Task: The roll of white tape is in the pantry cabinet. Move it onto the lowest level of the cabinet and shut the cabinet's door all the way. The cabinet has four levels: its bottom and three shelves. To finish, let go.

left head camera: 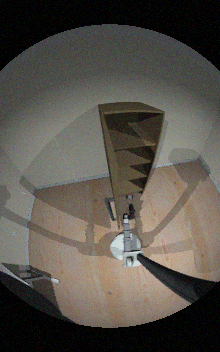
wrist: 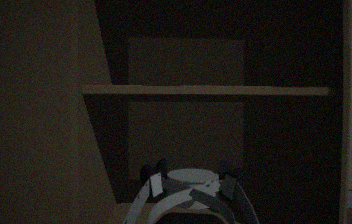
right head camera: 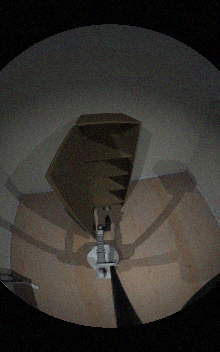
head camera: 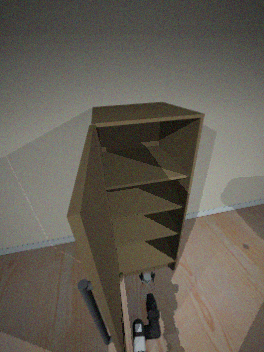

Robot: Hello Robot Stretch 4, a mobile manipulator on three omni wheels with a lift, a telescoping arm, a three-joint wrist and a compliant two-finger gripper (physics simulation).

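Places are measured from the robot's base along level axes (x ahead, y left, z up), in millimetres.
Where they show: gripper, fingertip midpoint: (left head camera: 128,194) (wrist: 192,172) (right head camera: 106,206) (head camera: 146,272).
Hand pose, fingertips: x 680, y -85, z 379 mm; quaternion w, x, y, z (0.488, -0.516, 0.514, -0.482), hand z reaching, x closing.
Observation:
After its pixels a point has its place.
The roll of white tape (head camera: 147,275) @[z 387, x 655, y -88 mm] (wrist: 193,176) @[z 388, x 638, y -86 mm] is held between the fingertips of my gripper (head camera: 147,278) (wrist: 192,172) @[z 379, x 680, y -85 mm], which is shut on it. Gripper and roll are low, just in front of the cabinet's bottom front edge in the head camera view. The wooden cabinet (head camera: 147,113) @[z 1373, x 973, y -128 mm] (left head camera: 131,107) @[z 1373, x 933, y -106 mm] (right head camera: 110,119) @[z 1373, x 889, y -133 mm] has its door (head camera: 94,220) @[z 1270, x 345, y 78 mm] (right head camera: 70,180) @[z 1215, x 386, y 83 mm] (wrist: 37,110) @[z 448, x 697, y 118 mm] standing wide open on the left. In the wrist view, a shelf's front edge (wrist: 205,90) @[z 485, x 859, y -107 mm] crosses above the roll, with a dark compartment below it. The bottom level (head camera: 145,257) @[z 140, x 932, y -112 mm] shows in the head camera view.
The door's dark bar handle (head camera: 95,312) @[z 953, x 290, y 122 mm] is on its outer face at the lower left. The cabinet's right side wall (head camera: 192,165) @[z 1093, x 880, y -376 mm] (wrist: 346,115) @[z 438, x 878, y -384 mm] bounds the opening. A wall (head camera: 40,150) @[z 1086, x 1307, y 673 mm] stands behind the cabinet. My round white base (left head camera: 125,246) (right head camera: 102,256) is on the wooden floor.

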